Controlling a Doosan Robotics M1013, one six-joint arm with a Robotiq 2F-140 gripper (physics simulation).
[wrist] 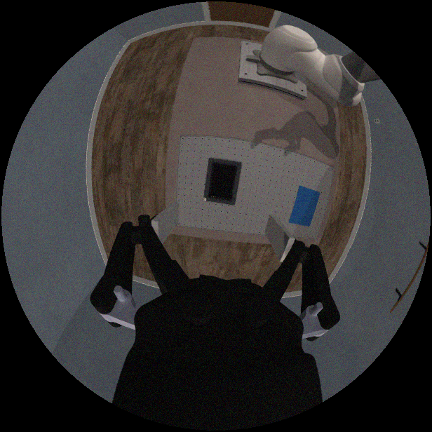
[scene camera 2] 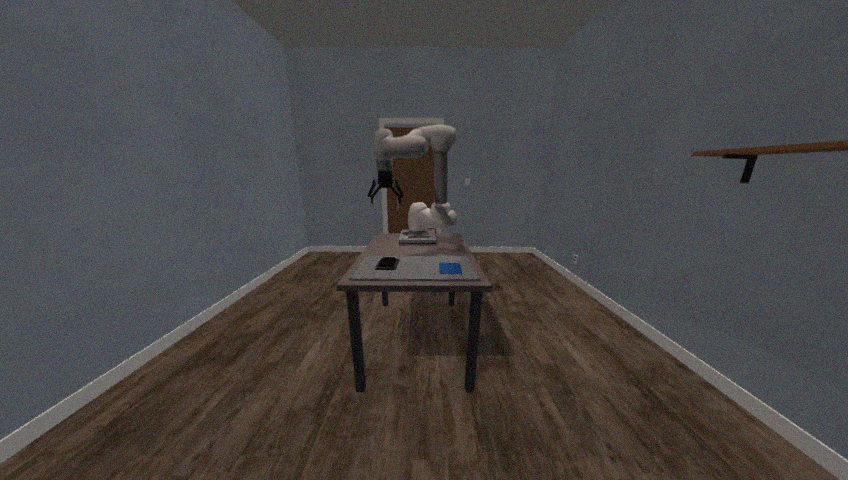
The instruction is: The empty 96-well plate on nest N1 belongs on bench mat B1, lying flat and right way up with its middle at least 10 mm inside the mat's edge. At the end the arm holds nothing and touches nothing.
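Pixels of known places: gripper, fingertip midpoint: (scene camera 2: 386, 209); arm's base, link origin: (scene camera 2: 417, 234).
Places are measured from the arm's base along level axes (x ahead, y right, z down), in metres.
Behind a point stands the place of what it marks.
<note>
The plate (scene camera 2: 387, 262) {x 0.588, y 0.234, z 0.018 m} (wrist: 223, 182) shows as a black rectangle in the dark-rimmed nest (wrist: 225, 161), on the left part of the perforated board; its wells cannot be made out. The blue bench mat (scene camera 2: 450, 268) {x 0.661, y -0.139, z 0.042 m} (wrist: 304, 206) lies flat on the right part of the board. My gripper (scene camera 2: 386, 202) {x 0.572, y 0.230, z -0.300 m} (wrist: 223, 217) is open, with nothing between its wide-spread fingers. It points down, high above the table and well apart from the plate and the mat. In the wrist view the plate and the mat both show beyond the fingertips.
The light perforated board (scene camera 2: 416, 271) {x 0.681, y 0.066, z 0.044 m} (wrist: 260, 200) covers the near end of the table (scene camera 2: 410, 252) {x 0.296, y 0.080, z 0.057 m} (wrist: 210, 90). The arm's base plate (scene camera 2: 417, 241) {x 0.134, y 0.015, z 0.020 m} (wrist: 272, 86) stands at the far end. A wooden wall shelf (scene camera 2: 791, 148) is at the right. A door is behind the arm.
</note>
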